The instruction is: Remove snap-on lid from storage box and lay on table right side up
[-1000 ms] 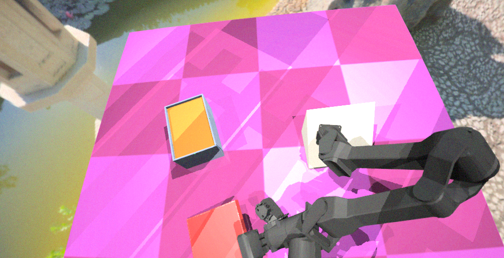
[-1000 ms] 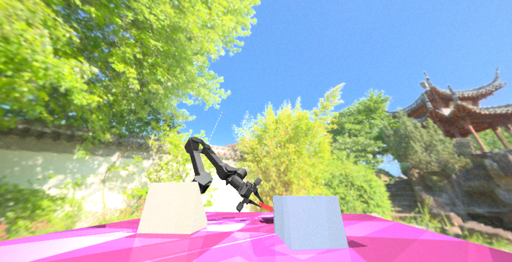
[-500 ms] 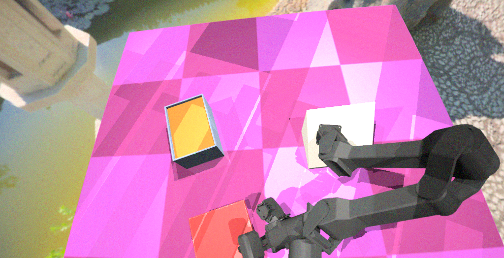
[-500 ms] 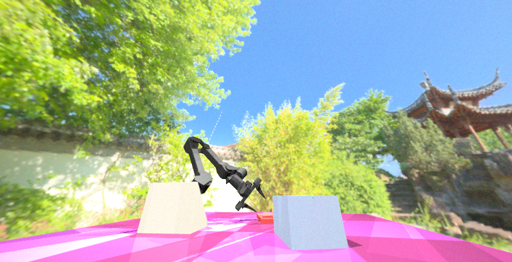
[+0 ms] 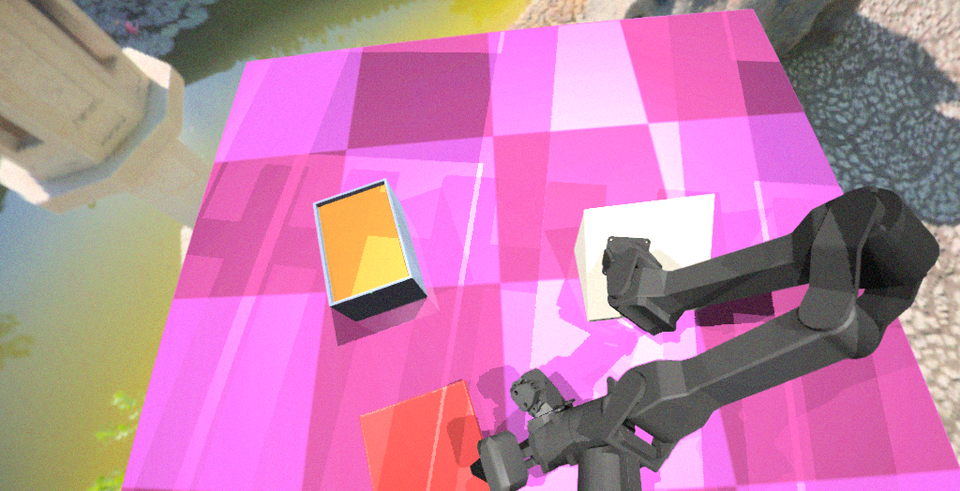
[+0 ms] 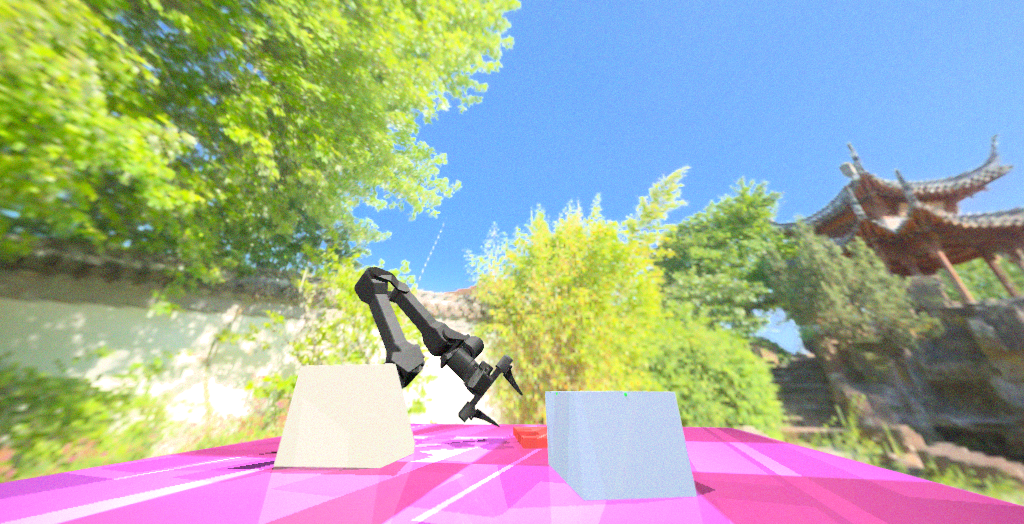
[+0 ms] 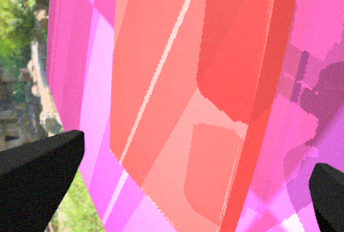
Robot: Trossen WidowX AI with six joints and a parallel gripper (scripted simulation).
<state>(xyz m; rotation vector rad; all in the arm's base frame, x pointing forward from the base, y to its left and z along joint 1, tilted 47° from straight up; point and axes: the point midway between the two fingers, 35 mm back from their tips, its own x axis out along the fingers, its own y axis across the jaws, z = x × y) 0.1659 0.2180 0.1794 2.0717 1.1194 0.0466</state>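
Now: the lid 100 mm ahead of my gripper tip, 50 mm below it and 40 mm to the left of it. Also, from my gripper tip: grey storage box (310 mm to the right, 230 mm ahead, 10 mm below).
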